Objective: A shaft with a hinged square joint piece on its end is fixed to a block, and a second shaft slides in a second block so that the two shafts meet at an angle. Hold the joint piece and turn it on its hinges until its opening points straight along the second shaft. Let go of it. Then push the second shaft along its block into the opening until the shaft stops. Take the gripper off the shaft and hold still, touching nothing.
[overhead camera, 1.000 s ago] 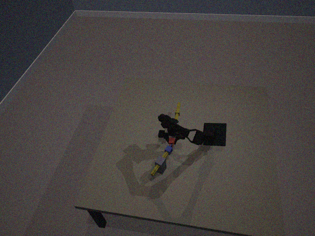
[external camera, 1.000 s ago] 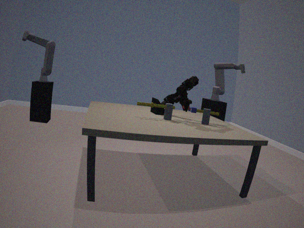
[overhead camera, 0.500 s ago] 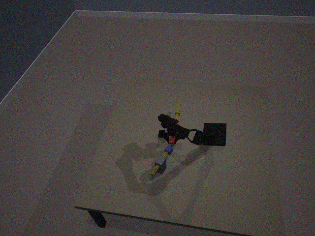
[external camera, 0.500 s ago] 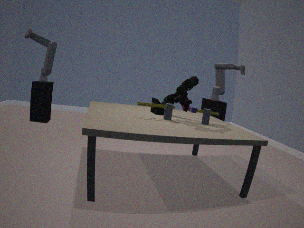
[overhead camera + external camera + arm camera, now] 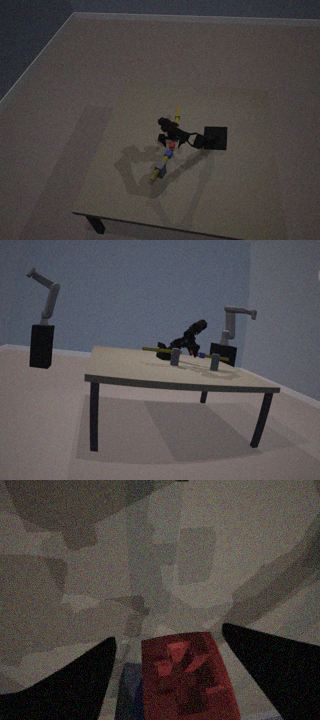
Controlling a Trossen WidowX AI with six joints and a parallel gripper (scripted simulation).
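Now: the red square joint piece 1 cm to the left of my gripper tip and 3 cm above it.
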